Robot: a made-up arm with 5 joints.
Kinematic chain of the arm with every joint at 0, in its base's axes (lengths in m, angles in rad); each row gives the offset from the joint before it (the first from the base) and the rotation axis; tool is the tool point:
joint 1: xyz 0 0 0.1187 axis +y
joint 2: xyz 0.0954 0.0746 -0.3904 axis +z
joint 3: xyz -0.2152 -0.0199 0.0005 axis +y
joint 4: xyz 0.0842 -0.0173 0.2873 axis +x
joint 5: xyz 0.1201 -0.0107 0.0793 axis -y
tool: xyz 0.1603 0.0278 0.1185
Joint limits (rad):
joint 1: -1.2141..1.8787
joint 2: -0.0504..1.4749
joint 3: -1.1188..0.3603
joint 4: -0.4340..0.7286
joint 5: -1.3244..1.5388
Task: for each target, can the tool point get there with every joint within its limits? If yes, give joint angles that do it. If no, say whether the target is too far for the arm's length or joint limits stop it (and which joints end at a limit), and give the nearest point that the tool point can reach.
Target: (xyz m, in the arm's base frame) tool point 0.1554 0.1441 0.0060
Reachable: yes | joints 1.5432 1.2725 -0.0917 -0.0875 0.2098
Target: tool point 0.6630 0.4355 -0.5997
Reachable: no: joint limits stop it (at a limit: joint 3, joint 4) | nearest point 0.2824 0.2034 -0.1873 | short by 0.607 m
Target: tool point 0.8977 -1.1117 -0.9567
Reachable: no: too far | nearest point 0.1561 -0.5479 -0.0683 | short by 1.287 m
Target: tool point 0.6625 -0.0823 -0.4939
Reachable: no: joint limits stop it (at a limit: joint 3, joint 4) | nearest point 0.3198 0.0095 -0.1770 | short by 0.476 m
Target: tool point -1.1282 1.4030 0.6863
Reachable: no: too far | nearest point -0.4696 0.1967 0.3549 | short by 1.414 m
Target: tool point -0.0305 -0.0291 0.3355
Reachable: yes | joints -0.2784 0.9662 -0.2795 -0.0545 0.6685
